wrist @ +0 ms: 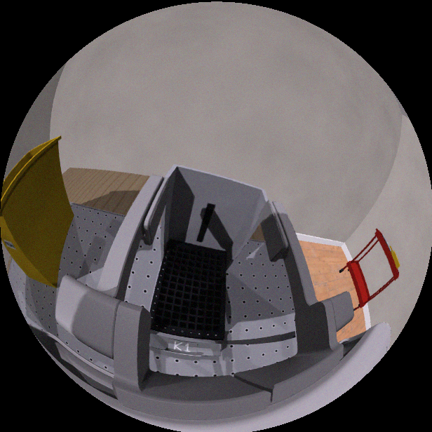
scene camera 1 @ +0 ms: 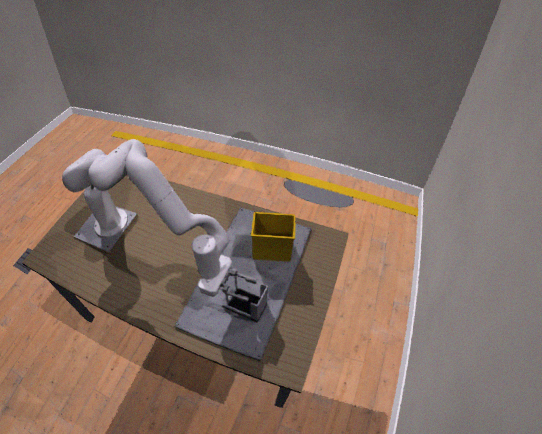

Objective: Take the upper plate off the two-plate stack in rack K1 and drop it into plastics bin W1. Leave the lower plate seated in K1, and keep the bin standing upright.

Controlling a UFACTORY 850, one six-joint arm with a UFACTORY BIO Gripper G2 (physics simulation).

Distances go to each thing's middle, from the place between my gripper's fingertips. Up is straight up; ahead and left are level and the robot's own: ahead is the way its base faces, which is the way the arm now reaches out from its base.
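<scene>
My hand's 120 mm above the black plate (wrist: 189, 296) and 20 mm past it. As for the yellow plastics bin W1 (scene camera 1: 272, 234), that one's 70 mm below my hand, 70 mm behind it and 300 mm to the left of it.
</scene>
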